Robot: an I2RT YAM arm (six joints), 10 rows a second.
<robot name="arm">
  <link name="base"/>
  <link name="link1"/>
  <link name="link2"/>
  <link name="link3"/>
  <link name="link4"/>
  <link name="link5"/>
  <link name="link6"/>
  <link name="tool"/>
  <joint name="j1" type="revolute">
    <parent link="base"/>
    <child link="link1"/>
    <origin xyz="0 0 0.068" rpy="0 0 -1.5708"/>
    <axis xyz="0 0 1"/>
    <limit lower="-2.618" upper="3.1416"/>
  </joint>
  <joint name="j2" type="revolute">
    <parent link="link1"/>
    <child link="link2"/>
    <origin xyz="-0.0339 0.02 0.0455" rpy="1.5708 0 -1.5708"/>
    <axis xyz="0 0 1"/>
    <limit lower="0" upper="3.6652"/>
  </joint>
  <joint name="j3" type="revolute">
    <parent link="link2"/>
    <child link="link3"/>
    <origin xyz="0.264 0 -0.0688" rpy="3.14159 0 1.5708"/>
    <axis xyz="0 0 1"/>
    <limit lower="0" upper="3.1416"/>
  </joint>
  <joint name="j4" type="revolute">
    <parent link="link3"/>
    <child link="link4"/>
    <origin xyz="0.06 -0.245 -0.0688" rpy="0 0 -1.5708"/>
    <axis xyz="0 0 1"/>
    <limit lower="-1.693" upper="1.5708"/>
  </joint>
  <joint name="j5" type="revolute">
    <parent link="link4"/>
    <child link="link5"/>
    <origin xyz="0.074 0.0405 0.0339" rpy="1.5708 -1.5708 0"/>
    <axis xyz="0 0 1"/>
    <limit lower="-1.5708" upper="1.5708"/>
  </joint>
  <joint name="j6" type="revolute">
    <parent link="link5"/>
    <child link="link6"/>
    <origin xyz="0 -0.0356 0.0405" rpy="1.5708 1.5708 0"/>
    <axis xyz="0 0 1"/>
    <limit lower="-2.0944" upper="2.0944"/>
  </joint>
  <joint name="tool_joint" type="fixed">
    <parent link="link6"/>
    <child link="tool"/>
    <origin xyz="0 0 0" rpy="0 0 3.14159"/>
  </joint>
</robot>
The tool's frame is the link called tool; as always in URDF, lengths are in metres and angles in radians.
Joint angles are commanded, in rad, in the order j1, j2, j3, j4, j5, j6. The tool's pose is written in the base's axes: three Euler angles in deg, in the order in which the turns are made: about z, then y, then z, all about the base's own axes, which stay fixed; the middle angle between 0 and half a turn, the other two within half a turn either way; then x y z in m. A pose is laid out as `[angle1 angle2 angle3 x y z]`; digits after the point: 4 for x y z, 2 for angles.
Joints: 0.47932 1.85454 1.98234 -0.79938 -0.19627 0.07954
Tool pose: [13.37 127.61 41.71 0.3646 0.1973 0.3899]
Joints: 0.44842 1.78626 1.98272 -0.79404 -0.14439 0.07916
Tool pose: [10.13 123.83 35.67 0.3540 0.1760 0.4166]
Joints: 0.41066 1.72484 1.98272 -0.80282 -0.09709 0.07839
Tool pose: [7.85 121.06 30.03 0.3431 0.1531 0.4381]
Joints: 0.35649 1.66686 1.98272 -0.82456 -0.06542 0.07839
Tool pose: [6.58 119.08 24.71 0.3321 0.1261 0.4561]
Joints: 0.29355 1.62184 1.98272 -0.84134 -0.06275 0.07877
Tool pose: [6.38 117.47 20.87 0.3235 0.1001 0.4692]
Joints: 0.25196 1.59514 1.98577 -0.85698 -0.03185 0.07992
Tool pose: [5.50 116.71 16.48 0.3174 0.0829 0.4769]
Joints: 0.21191 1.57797 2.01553 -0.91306 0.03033 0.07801
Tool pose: [3.57 117.23 10.19 0.3090 0.0654 0.4855]
